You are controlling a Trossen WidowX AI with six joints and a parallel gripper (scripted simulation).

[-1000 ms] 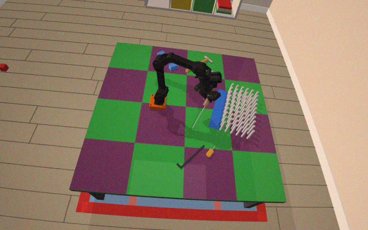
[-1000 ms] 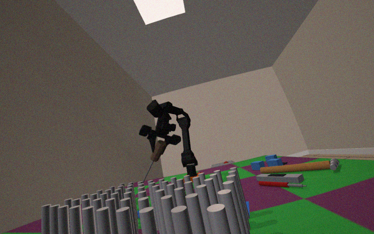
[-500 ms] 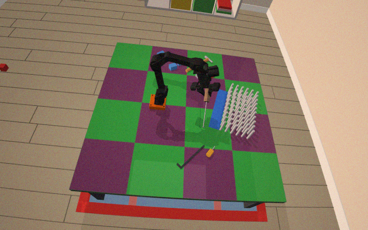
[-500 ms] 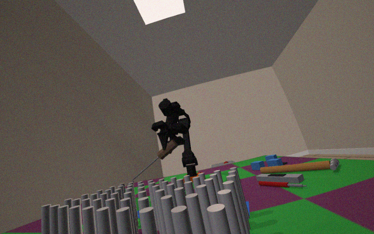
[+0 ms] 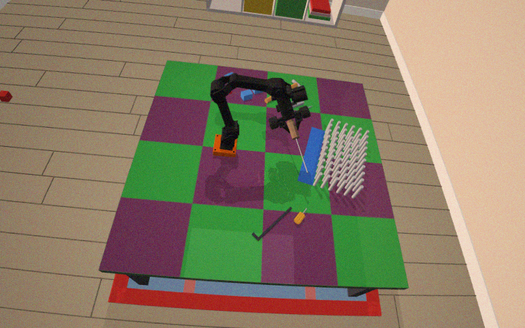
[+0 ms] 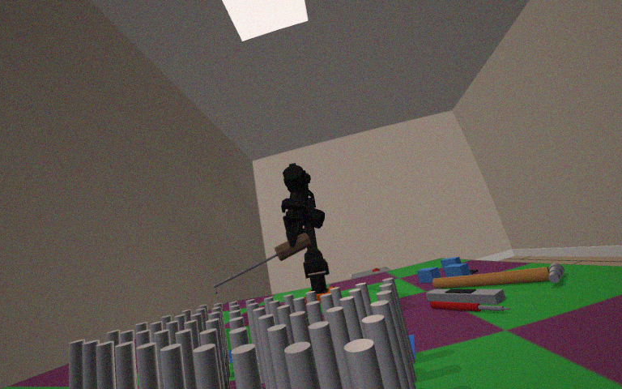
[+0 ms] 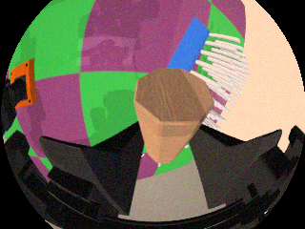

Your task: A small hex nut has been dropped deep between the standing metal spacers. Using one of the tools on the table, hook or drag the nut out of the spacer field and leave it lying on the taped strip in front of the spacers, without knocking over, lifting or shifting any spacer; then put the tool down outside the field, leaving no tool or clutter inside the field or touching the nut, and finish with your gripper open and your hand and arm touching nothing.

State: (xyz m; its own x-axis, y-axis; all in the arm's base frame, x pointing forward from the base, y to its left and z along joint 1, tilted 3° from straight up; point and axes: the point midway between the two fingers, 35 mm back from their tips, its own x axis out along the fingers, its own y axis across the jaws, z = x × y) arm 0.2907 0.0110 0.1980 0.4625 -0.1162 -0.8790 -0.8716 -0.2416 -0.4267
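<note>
The blue taped strip is 140 mm ahead of my gripper tip, 20 mm to the left of it and 190 mm below it. From my gripper tip the other things lie so: grey block 20 mm ahead, 360 mm to the left, 180 mm below; orange-handled screwdriver 80 mm ahead, 350 mm to the right, 170 mm below; hex nut 300 mm ahead, 20 mm to the right, 190 mm below.
</note>
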